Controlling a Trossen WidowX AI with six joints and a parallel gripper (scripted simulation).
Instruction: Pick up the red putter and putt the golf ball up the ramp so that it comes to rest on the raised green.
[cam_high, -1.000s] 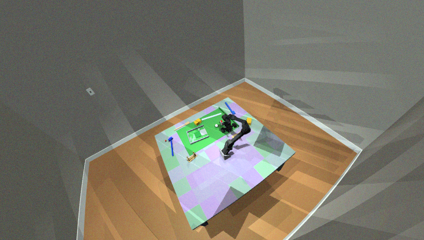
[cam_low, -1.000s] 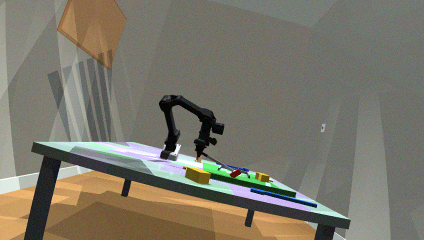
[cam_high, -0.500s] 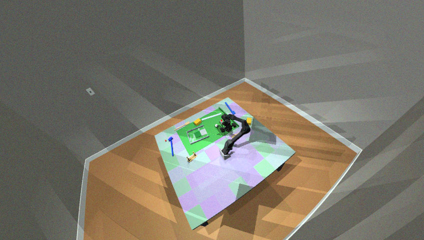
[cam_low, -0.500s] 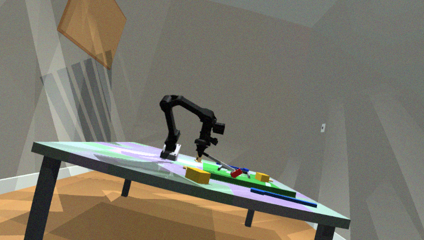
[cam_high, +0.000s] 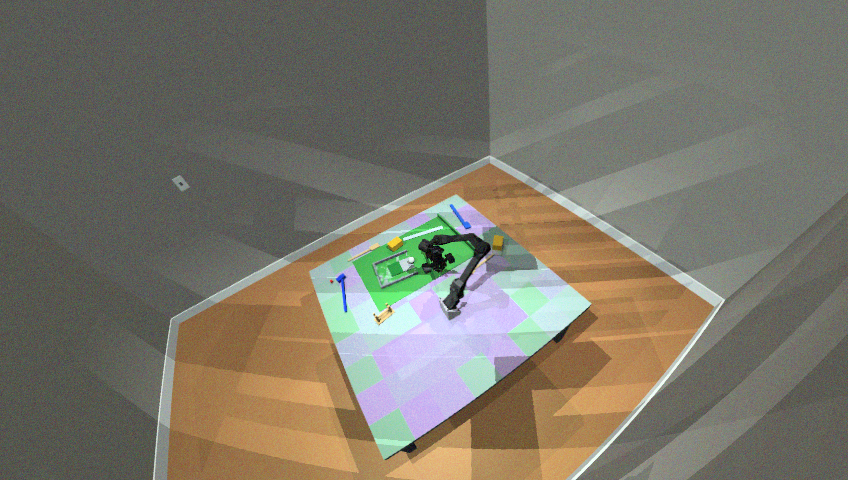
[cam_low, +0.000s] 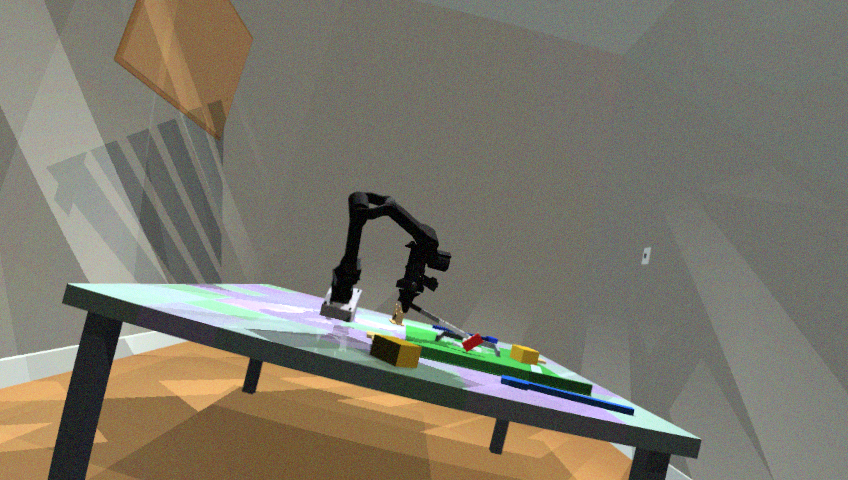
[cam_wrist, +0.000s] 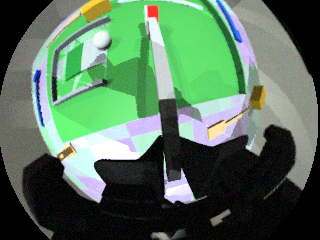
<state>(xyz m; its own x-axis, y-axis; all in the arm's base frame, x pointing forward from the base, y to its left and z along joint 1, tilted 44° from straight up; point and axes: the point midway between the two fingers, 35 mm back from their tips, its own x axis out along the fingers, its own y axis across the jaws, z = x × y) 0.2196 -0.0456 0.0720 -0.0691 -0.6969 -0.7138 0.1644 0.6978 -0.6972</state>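
The red putter lies 120 mm ahead of my gripper tip and 10 mm to the right of it. From my gripper tip the other things lie so: white golf ball: 230 mm ahead, 80 mm to the left, 50 mm below; green mat: 260 mm ahead, 70 mm below, 60 mm to the left.
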